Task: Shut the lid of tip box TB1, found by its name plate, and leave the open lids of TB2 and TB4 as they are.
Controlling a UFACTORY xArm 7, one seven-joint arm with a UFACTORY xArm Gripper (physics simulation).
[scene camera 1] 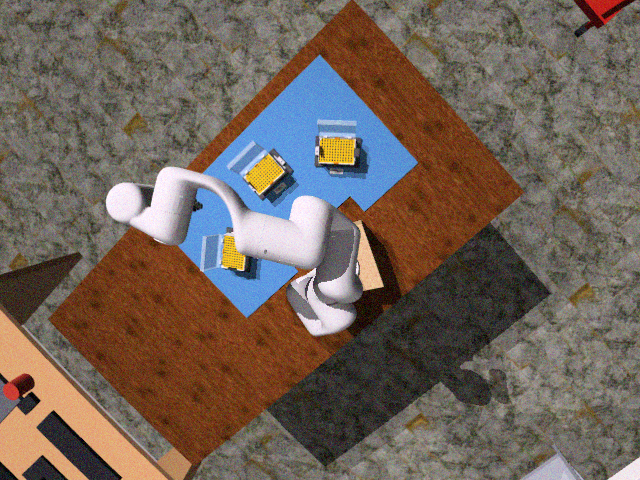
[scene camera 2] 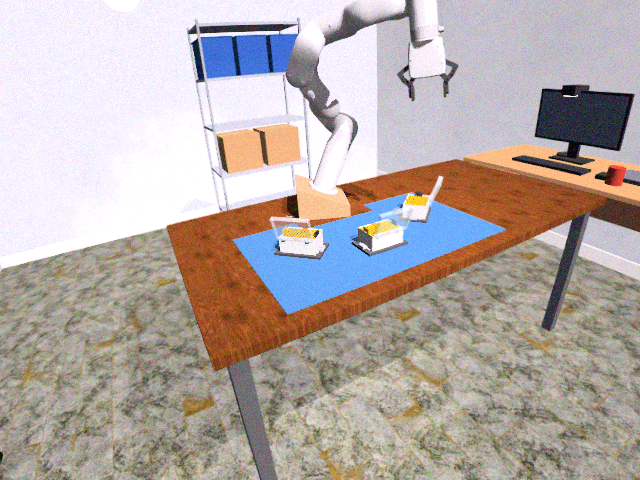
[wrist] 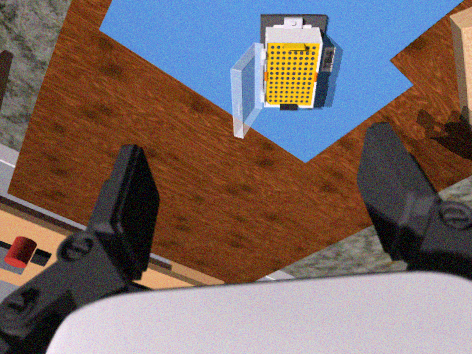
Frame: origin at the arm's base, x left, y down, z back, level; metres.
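Seen in the pictures: gripper, between the fingertips: (scene camera 2: 429, 98) (wrist: 255, 162); arm's base, origin of its link: (scene camera 2: 322, 188).
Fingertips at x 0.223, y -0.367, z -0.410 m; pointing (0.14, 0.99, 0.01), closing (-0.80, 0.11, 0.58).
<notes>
Offsets run from my fingertips to a thing's top centre. "spot": to the spot under its first point. Level surfaces: height alone.
My gripper (scene camera 1: 197, 206) (scene camera 2: 429, 97) (wrist: 255, 162) is open and empty, high above the table. Three white tip boxes with yellow racks have their clear lids raised. One box @[dy +0.377, dx +0.090, dz +0.183 m] (scene camera 1: 234, 253) (scene camera 2: 416, 205) (wrist: 292, 75) is nearest the desk; its lid @[dy +0.297, dx +0.142, dz +0.141 m] (scene camera 1: 210, 253) (scene camera 2: 436, 190) (wrist: 246, 92) stands on its left in the wrist view. Its name plate @[spot: dy +0.449, dx +0.037, dz +0.225 m] (wrist: 328, 59) is too blurred to read. The middle box @[dy +0.385, dx -0.153, dz +0.018 m] (scene camera 1: 265, 173) (scene camera 2: 386, 239) has an open lid @[spot: dy +0.341, dx -0.139, dz -0.068 m] (scene camera 1: 245, 156). The third box @[dy +0.385, dx -0.396, dz +0.080 m] (scene camera 1: 337, 150) (scene camera 2: 300, 244) has an open lid (scene camera 1: 337, 126). Their plates are unreadable too.
The boxes stand on a blue mat @[dy +0.451 m] (scene camera 1: 315, 93) (scene camera 2: 289, 289) (wrist: 175, 40) on the brown table @[dy +0.454 m] (scene camera 1: 155, 351) (scene camera 2: 206, 289) (wrist: 200, 185). The arm's wooden base block (scene camera 1: 370, 263) (scene camera 2: 320, 205) adjoins the mat. A desk (scene camera 1: 93, 413) with a monitor (scene camera 2: 583, 118) stands beside the table.
</notes>
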